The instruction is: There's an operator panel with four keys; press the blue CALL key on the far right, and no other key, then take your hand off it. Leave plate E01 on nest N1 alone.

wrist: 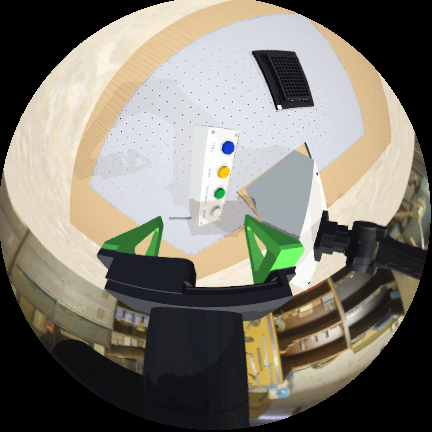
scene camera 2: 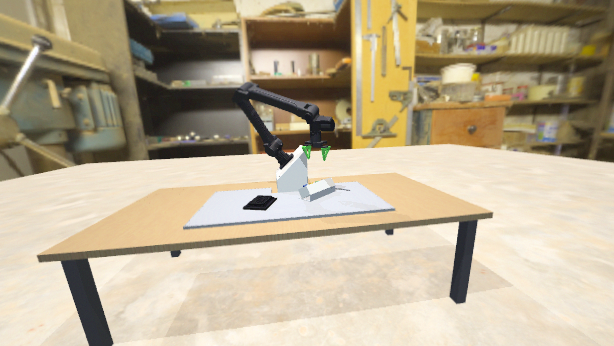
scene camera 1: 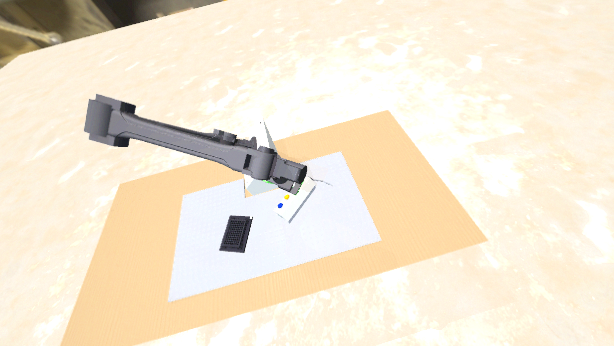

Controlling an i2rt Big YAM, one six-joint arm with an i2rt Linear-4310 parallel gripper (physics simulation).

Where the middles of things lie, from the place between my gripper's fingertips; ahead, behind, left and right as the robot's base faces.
The black tray (wrist: pixel 288 76) lies 80 mm ahead of my hand, 300 mm to the right of it and 180 mm below it.
